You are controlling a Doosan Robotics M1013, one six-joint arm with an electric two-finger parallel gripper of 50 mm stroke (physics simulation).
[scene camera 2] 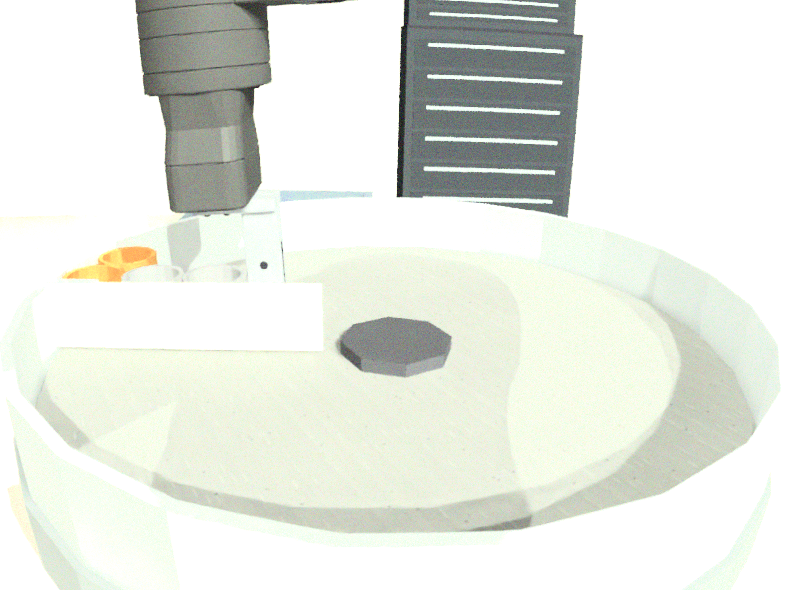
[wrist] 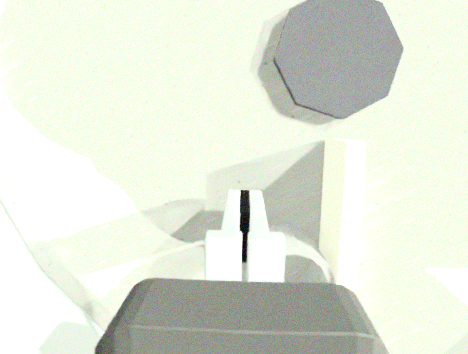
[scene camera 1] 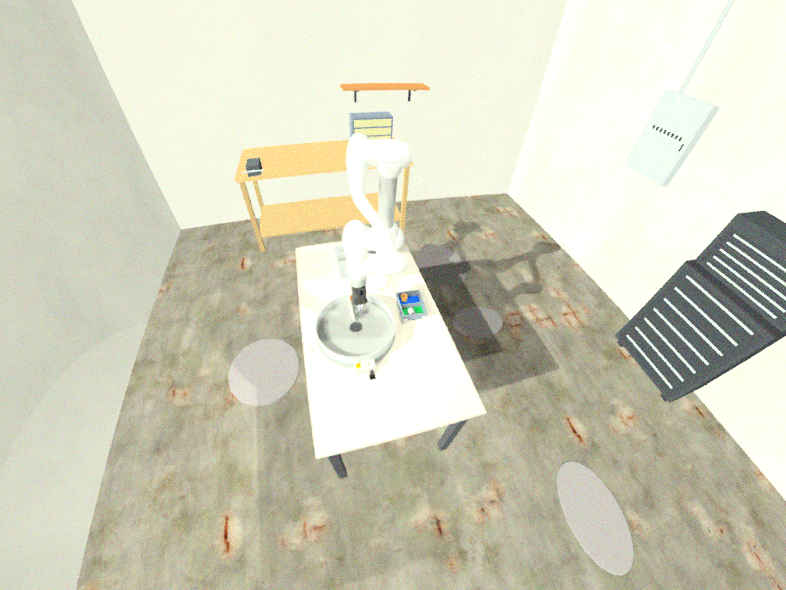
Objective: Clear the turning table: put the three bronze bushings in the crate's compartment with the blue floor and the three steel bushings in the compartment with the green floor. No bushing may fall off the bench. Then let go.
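Places are measured from the arm's base along level axes (x right, y back, z down), in centimetres.
Pixels of known places: gripper, fingertip midpoint: (wrist: pixel 244 211) (scene camera 1: pixel 360 313).
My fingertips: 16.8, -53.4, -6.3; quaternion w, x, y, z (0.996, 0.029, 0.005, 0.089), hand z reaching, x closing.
Observation:
Behind a point stands the place of what it marks, as x, y, z.
My gripper (scene camera 1: pixel 359 311) {16.8, -53.4, -6.4} (wrist: pixel 244 211) {16.8, -53.4, -6.4} is shut with nothing between its fingers, low over the turning table (scene camera 1: pixel 339 339) {33.0, -64.3, -4.8} (scene camera 2: pixel 285 431) {30.1, -53.4, -4.7}. In the wrist view a steel bushing (wrist: pixel 305 247) {19.3, -51.8, -8.2} lies beside and partly behind the right finger. In scene camera 2, two bronze bushings (scene camera 2: pixel 128 259) {12.0, -44.0, -7.7} (scene camera 2: pixel 93 274) {15.6, -42.3, -8.0} and two steel bushings (scene camera 2: pixel 152 274) {16.2, -46.1, -8.0} (scene camera 2: pixel 215 274) {16.8, -50.1, -8.0} stand behind a white wall, which hides their lower parts and the fingertips. The crate (scene camera 1: pixel 413 316) {-10.9, -64.5, -2.4} holds a bronze bushing (scene camera 1: pixel 404 297) {-13.6, -48.1, -0.7} on the blue floor (scene camera 1: pixel 414 298) {-19.2, -50.8, -0.1} and a steel bushing (scene camera 1: pixel 410 311) {-10.6, -61.2, -3.4} on the green floor (scene camera 1: pixel 418 310) {-16.9, -60.1, 0.0}.
The white wall (scene camera 2: pixel 177 316) {20.8, -48.0, -7.0} (wrist: pixel 354 210) {21.5, -53.3, -8.8} stands on the turning table, right of the fingers in the wrist view. A dark hub (scene camera 1: pixel 355 327) {22.7, -60.9, -5.6} (scene camera 2: pixel 395 342) {23.1, -60.2, -5.5} (wrist: pixel 340 57) {22.6, -60.2, -5.5} is at the table's centre. A raised rim surrounds it. A small dark object (scene camera 1: pixel 372 374) {24.5, -88.2, -1.8} is on the bench (scene camera 1: pixel 406 406) {16.1, -108.9, 0.6}.

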